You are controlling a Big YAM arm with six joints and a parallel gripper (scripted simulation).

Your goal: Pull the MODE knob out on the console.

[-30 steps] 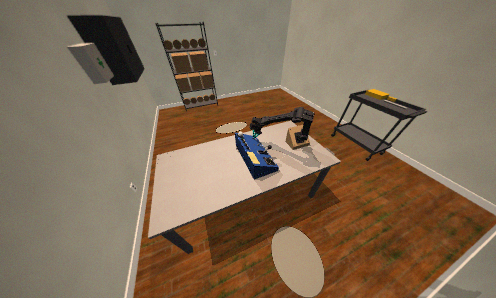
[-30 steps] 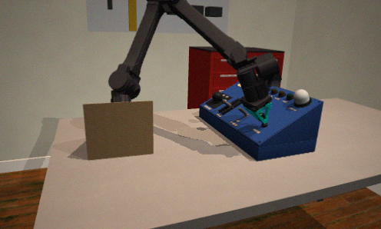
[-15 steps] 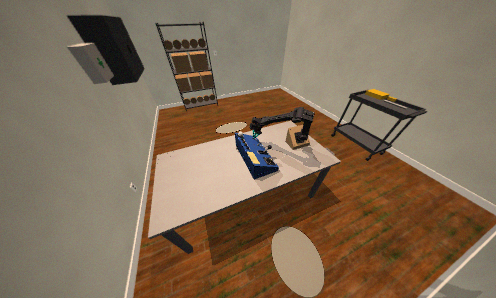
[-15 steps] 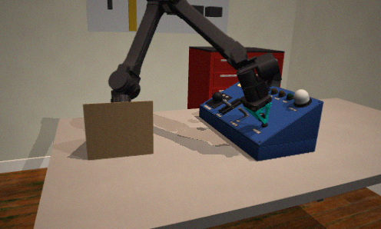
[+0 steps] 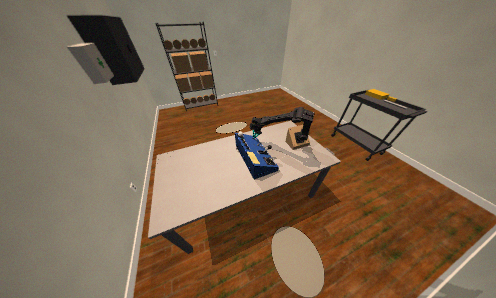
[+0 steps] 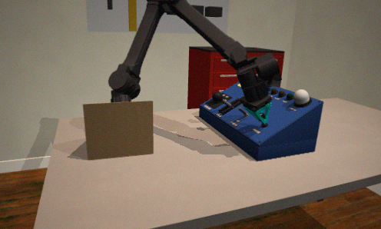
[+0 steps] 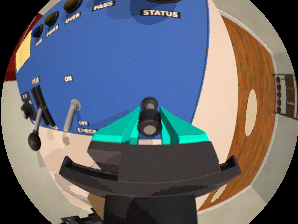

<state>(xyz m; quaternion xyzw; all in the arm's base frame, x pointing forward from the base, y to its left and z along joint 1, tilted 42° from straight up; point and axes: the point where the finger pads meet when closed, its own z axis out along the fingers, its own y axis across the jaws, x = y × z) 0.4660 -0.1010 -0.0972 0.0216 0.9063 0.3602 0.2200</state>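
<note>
Now: hand right at the black knob. From my hand the other things lie so: black lever (240 mm to the left, 50 mm behind, 10 mm above); toggle (120 mm to the left, 10 mm below, 10 mm behind); blue sloped console (190 mm to the left, 30 mm below, 20 mm ahead).
</note>
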